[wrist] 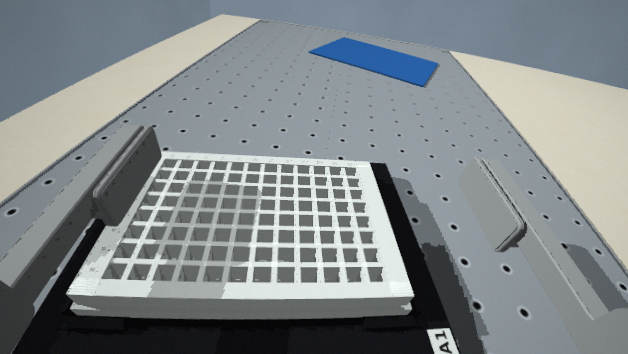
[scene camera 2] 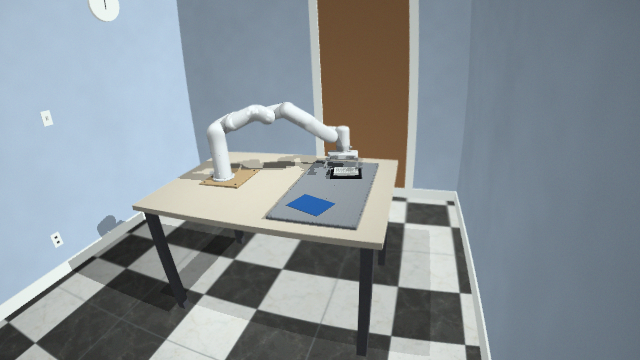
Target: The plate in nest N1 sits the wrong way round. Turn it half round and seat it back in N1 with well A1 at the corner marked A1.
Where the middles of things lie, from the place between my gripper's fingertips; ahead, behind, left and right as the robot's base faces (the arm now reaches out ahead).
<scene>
The white well plate [wrist: 210,236] lies 30 mm ahead of my hand, 20 mm to the left of it and 30 mm below it. Also, from my hand: flat blue square [wrist: 404,67] 100 mm behind, 320 mm to the right, 40 mm below.
</scene>
